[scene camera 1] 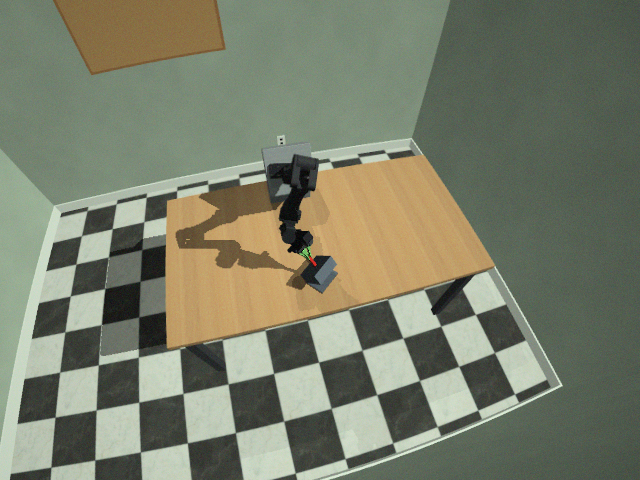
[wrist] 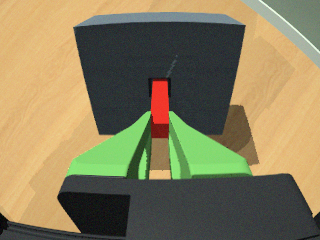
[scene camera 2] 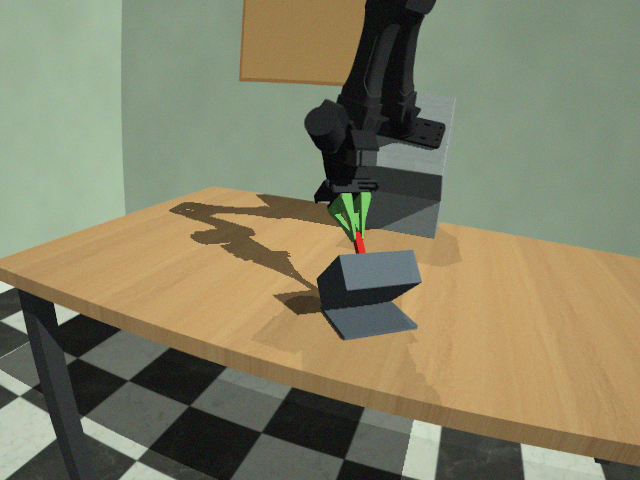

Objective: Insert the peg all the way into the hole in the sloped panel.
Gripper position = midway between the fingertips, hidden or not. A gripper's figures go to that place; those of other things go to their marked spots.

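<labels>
Red peg (wrist: 159,105): 130 mm from the lens. My gripper (wrist: 159,119): 130 mm from the lens.
</labels>
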